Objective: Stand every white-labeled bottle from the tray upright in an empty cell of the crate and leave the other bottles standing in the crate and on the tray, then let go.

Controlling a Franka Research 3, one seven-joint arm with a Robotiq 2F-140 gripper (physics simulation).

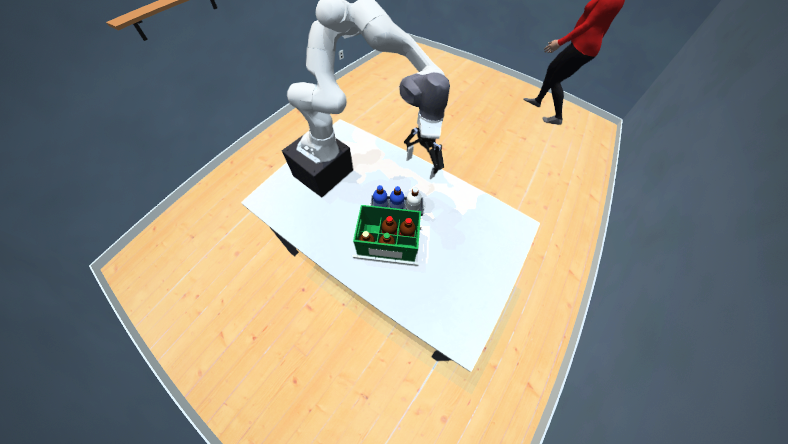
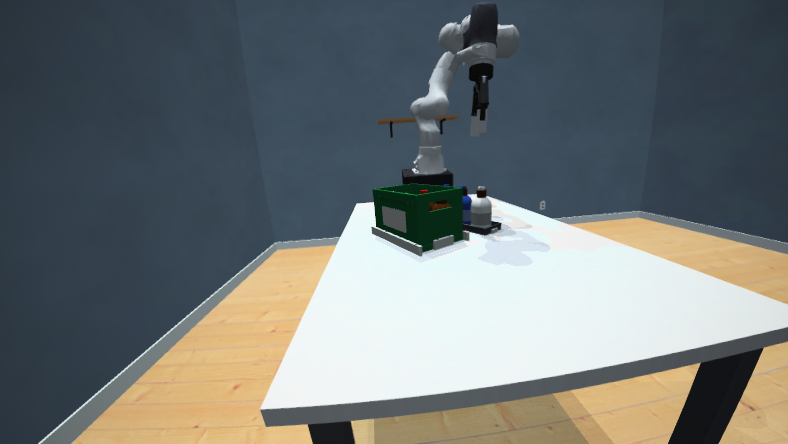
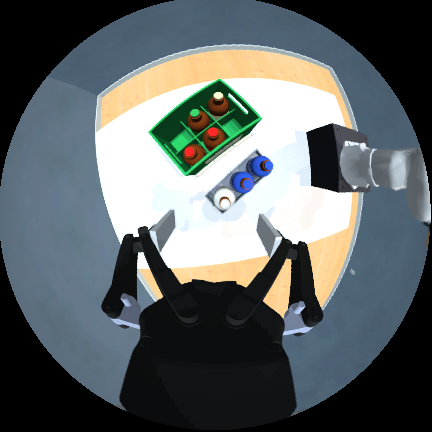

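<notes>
The white-labeled bottle (image 1: 414, 200) (image 2: 481, 212) (image 3: 222, 197) stands upright at one end of the dark tray (image 2: 494, 226). Two blue bottles, one in the middle (image 1: 397, 198) (image 3: 242, 182) and one at the other end (image 1: 379, 197) (image 3: 259, 166), stand beside it. The green crate (image 1: 360, 249) (image 2: 417, 223) (image 3: 174, 123) holds brown bottles: two red-capped (image 3: 213, 134) (image 3: 190, 152), one green-capped (image 3: 195, 114), one cream-capped (image 3: 218, 97). Two cells at diagonally opposite corners are empty. My gripper (image 1: 421, 165) (image 2: 478, 132) (image 3: 215, 220) is open and empty, high above the table beyond the tray.
Low grey rails (image 2: 398, 241) edge the crate's foot. The black robot base (image 1: 320, 172) (image 2: 427, 177) (image 3: 322, 157) stands at one end of the white table (image 1: 474, 264) (image 2: 523, 314). A person in red (image 1: 591, 35) stands on the floor beyond the table.
</notes>
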